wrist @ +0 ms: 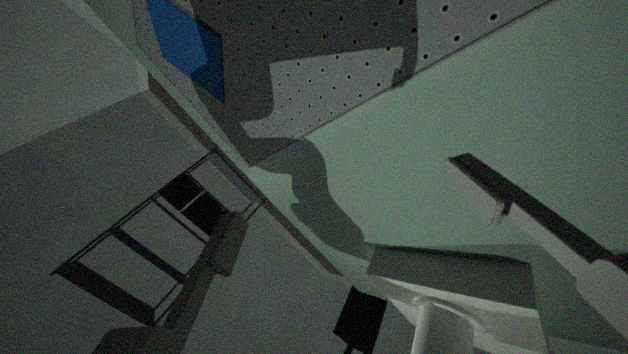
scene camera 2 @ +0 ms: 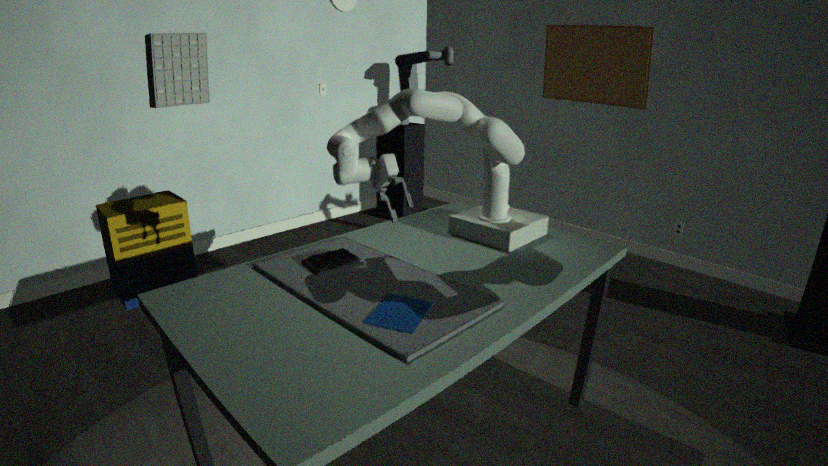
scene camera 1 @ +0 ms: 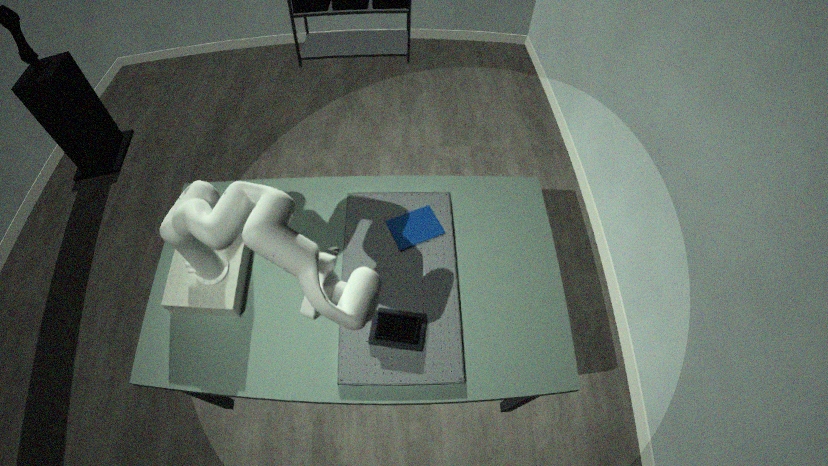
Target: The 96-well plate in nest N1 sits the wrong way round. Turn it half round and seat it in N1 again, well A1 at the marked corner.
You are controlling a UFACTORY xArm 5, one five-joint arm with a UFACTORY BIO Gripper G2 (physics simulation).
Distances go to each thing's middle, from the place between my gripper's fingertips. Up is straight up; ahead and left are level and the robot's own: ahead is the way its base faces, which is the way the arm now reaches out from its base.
My hand is 180 mm short of the black 96-well plate [scene camera 1: 392, 327], 140 mm to the left of it and 130 mm above it. From my hand the other things lie so: flat blue rectangle [scene camera 2: 400, 313] 300 mm ahead, 220 mm to the left, 140 mm below.
